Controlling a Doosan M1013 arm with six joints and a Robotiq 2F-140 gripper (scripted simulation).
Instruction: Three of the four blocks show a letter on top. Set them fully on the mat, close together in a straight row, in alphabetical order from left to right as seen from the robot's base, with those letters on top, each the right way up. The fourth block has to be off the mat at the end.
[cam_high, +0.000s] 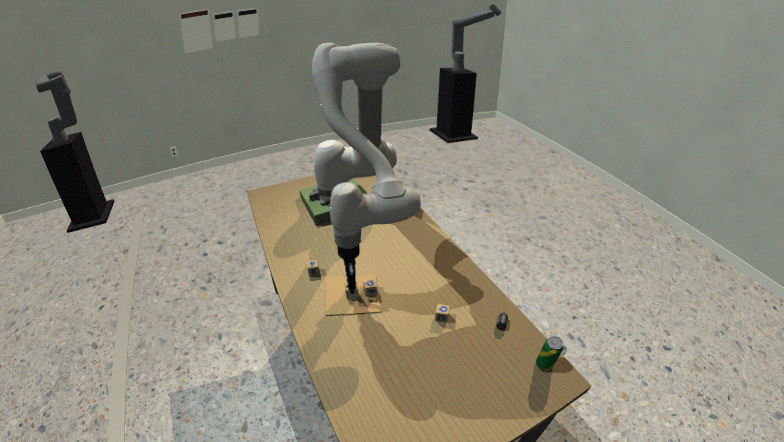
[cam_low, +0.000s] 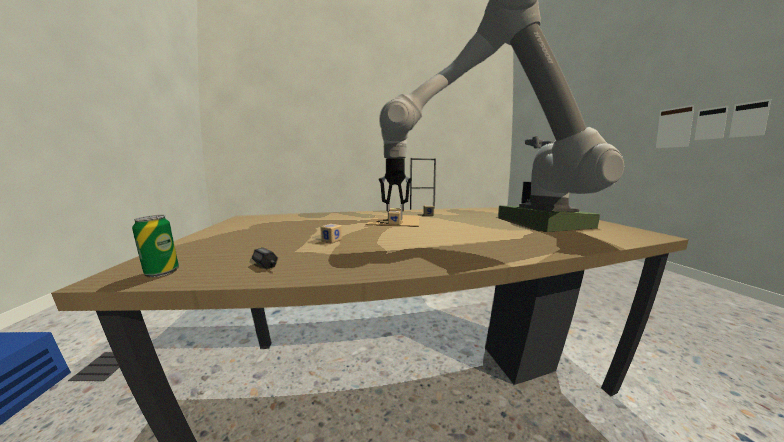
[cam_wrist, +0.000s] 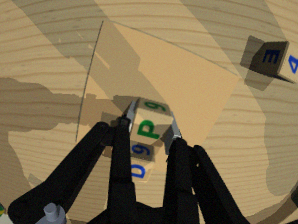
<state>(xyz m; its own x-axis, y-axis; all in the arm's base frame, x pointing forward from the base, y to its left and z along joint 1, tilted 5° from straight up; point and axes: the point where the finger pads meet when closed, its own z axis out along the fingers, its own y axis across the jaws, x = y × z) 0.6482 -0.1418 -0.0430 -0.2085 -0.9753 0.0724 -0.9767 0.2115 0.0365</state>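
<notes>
My gripper is now 30 mm above the tan mat. From my hand the other things lie so: D block 10 mm ahead, 70 mm to the left, 10 mm below; then blue-lettered block 240 mm ahead, 250 mm to the left, 10 mm below; then black object 360 mm ahead, 440 mm to the left, 20 mm below.
</notes>
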